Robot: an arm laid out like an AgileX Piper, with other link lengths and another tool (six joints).
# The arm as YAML. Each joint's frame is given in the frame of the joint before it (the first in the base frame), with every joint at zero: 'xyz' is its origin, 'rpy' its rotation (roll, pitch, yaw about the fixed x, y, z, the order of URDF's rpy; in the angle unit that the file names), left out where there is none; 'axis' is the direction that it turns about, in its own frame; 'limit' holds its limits. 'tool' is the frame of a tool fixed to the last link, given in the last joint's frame.
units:
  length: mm
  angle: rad
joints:
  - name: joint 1
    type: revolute
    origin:
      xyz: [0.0, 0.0, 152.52]
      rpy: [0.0, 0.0, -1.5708]
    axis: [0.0, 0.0, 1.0]
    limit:
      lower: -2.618
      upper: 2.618
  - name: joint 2
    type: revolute
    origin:
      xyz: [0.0, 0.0, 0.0]
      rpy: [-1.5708, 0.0, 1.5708]
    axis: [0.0, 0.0, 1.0]
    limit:
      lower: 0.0
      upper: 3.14
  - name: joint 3
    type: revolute
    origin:
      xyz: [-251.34, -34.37, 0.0]
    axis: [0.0, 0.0, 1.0]
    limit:
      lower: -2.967
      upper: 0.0
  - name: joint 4
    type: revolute
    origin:
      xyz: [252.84, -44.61, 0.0]
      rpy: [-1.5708, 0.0, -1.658]
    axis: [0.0, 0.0, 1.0]
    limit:
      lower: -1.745
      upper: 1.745
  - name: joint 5
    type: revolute
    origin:
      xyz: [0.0, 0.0, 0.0]
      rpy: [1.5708, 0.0, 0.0]
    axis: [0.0, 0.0, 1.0]
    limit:
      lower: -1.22
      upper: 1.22
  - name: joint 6
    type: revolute
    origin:
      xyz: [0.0, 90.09, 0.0]
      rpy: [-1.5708, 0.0, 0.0]
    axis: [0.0, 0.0, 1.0]
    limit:
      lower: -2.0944
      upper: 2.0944
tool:
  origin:
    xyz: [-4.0, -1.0, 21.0]
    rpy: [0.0, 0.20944, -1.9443]
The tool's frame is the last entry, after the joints.
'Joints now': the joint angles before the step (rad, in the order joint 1, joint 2, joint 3, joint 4, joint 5, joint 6). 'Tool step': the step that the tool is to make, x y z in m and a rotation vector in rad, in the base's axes. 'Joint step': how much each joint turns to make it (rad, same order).
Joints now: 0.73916, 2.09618, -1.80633, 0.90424, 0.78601, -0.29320
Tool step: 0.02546, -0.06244, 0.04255, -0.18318, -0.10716, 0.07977
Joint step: -0.13333, -0.06253, -0.12523, -0.24795, 0.28623, 0.02259
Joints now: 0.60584, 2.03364, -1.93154, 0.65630, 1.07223, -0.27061
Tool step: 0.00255, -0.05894, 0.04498, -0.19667, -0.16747, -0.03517
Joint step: -0.07158, -0.13049, -0.02510, -0.26070, 0.12946, 0.01666
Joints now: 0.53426, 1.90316, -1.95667, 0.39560, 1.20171, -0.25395
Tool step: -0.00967, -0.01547, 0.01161, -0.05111, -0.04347, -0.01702
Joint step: -0.00420, -0.07136, 0.04771, -0.06985, 0.01040, 0.00721
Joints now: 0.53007, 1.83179, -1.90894, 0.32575, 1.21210, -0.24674
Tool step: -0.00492, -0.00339, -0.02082, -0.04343, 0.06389, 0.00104
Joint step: 0.00001, -0.01099, 0.08301, -0.00500, 0.00533, 0.00001
